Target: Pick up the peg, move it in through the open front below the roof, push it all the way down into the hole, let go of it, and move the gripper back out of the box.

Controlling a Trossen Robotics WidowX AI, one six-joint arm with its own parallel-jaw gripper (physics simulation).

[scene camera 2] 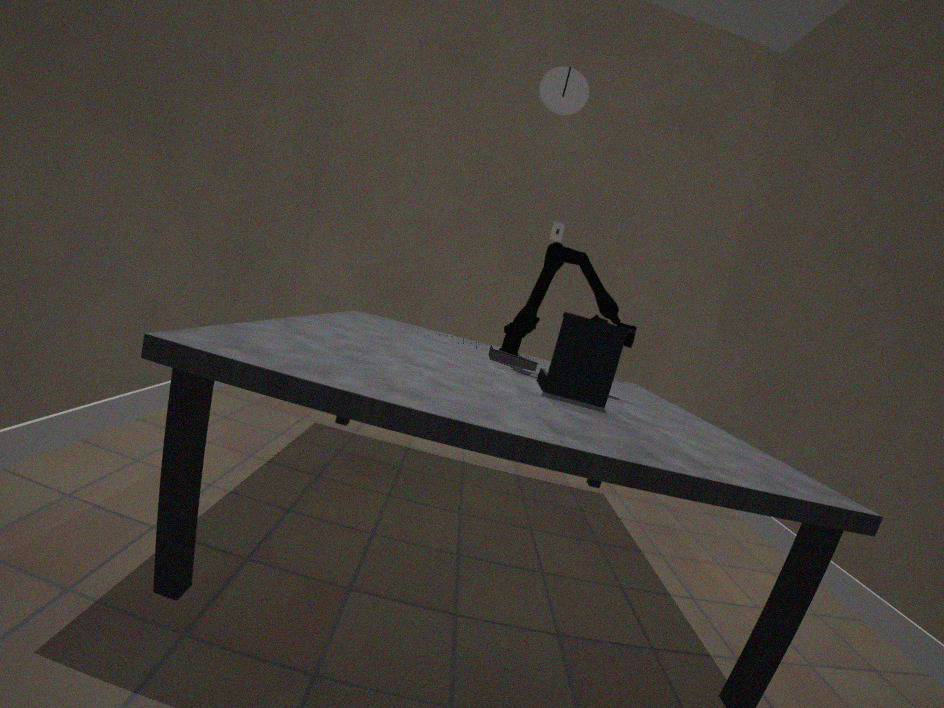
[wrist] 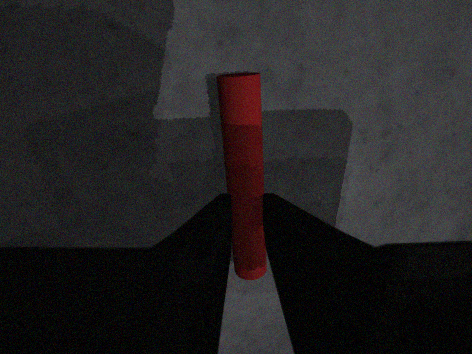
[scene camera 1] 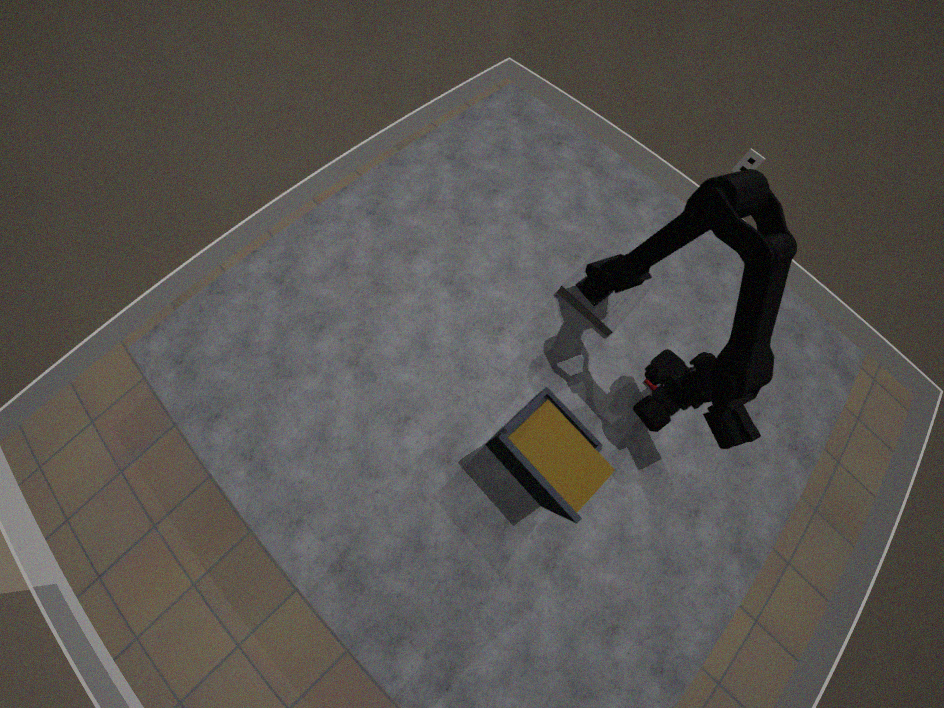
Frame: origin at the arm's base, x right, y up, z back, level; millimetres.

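Seen in the pictures: gripper, fingertip midpoint: [wrist: 246,204] [scene camera 1: 661,395]; arm's base at its link origin: [scene camera 2: 508,352] [scene camera 1: 594,288].
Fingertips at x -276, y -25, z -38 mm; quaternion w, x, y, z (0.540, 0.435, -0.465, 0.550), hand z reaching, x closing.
Note:
Pixels of each thing's middle, then the offset from my fingertips to it. "pt": a spot on its surface instead. Level surfaces: height alone.
- red peg at the middle of its body: [wrist: 245,186] [scene camera 1: 659,393] dx +7, dy -1, dz +0 mm
- box at the middle of its body: [scene camera 1: 557,442] [scene camera 2: 579,356] dx +84, dy +93, dz -277 mm
- yellow roof at a spot on its surface: [scene camera 1: 560,457] pt dx +79, dy +194, dz -315 mm
- mottled grey table at its surface level: dy -8 mm
My gripper [scene camera 1: 655,387] [wrist: 246,204] is shut on the red peg [scene camera 1: 650,383] [wrist: 242,145]. In the wrist view the peg sits between the two black fingertips near its lower end in the picture, and its longer part points up the picture. In scene camera 1 a small red part of the peg shows; the gripper is to the right of the box and apart from it. The box [scene camera 1: 531,482] [scene camera 2: 585,358] is dark blue-grey with a yellow roof [scene camera 1: 560,457]. It hides most of the gripper and the peg in scene camera 2. The hole is hidden in all views.
The arm's base stands on a grey bar [scene camera 1: 584,312] [scene camera 2: 512,359] at the back of the mottled grey table [scene camera 1: 343,327] [scene camera 2: 411,388]. The arm arches from there past the box's right side in scene camera 1. Shadows of the arm lie between base and box.

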